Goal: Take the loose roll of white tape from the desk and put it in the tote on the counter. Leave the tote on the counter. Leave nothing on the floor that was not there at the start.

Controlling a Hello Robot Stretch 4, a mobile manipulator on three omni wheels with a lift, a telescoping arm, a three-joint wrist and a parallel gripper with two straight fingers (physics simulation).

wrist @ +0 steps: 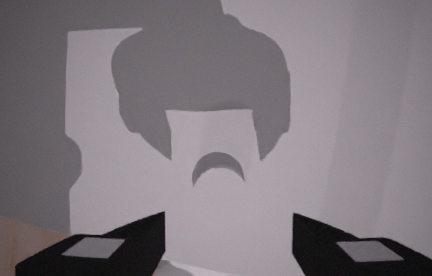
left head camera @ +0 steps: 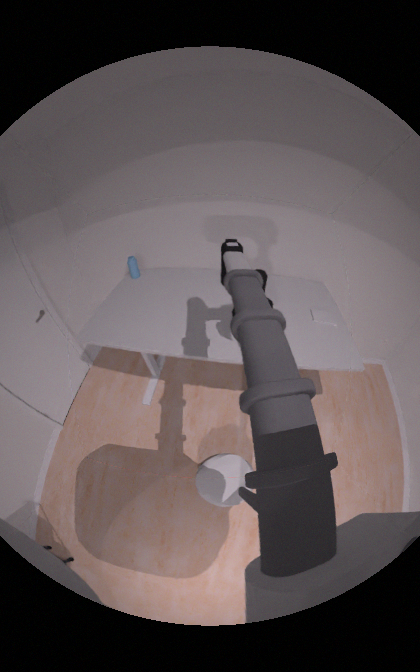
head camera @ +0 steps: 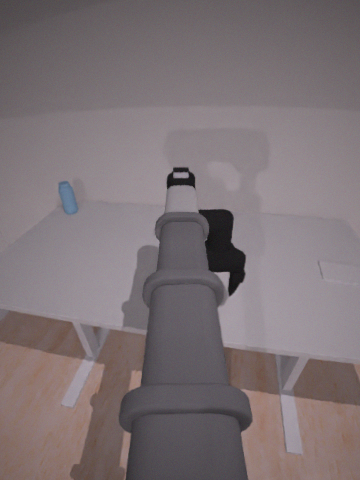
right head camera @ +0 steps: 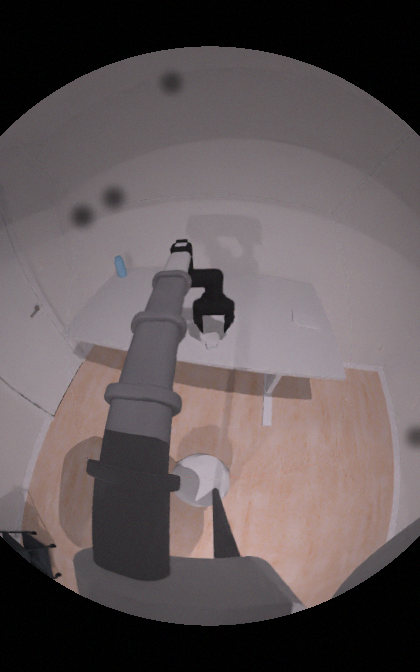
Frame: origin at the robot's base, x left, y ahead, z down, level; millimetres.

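Seen in the pictures: gripper, between the fingertips: [wrist: 228, 232].
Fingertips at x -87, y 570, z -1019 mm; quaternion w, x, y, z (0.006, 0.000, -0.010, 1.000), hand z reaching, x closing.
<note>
Pixels of each thing's top centre, then the offset from my fingertips to it. Level surfaces: height alone.
- white tape, centre of its top: [wrist: 220, 195] dx +7, dy +6, dz +73 mm
- white desk, height of its surface: dz +97 mm
- blue bottle, centre of its top: [head camera: 63, 182] dx +673, dy +685, dz -68 mm
- flat white object, centre of its top: [head camera: 342, 272] dx -496, dy +170, dz +88 mm
The loose roll of white tape [right head camera: 212, 342] [wrist: 218, 191] lies on the white desk [head camera: 90, 250] [left head camera: 160, 300] [right head camera: 270, 345] near its front edge. It blends with the desk, and a dark crescent shows along its far side in the wrist view. My gripper [right head camera: 213, 332] [wrist: 228, 232] is open wide and empty, pointing down above the desk. The roll lies between and beyond the fingers in the wrist view, with space on both sides. The arm hides part of the gripper in the head view. The tote and the counter do not show in these views.
A blue bottle [head camera: 68, 198] [left head camera: 133, 267] [right head camera: 120, 266] stands at the desk's back left. A flat white object [head camera: 340, 272] [left head camera: 324, 316] lies at the right. A round white object [left head camera: 232, 472] [right head camera: 217, 470] is on the floor before the desk. A wall stands behind the desk.
</note>
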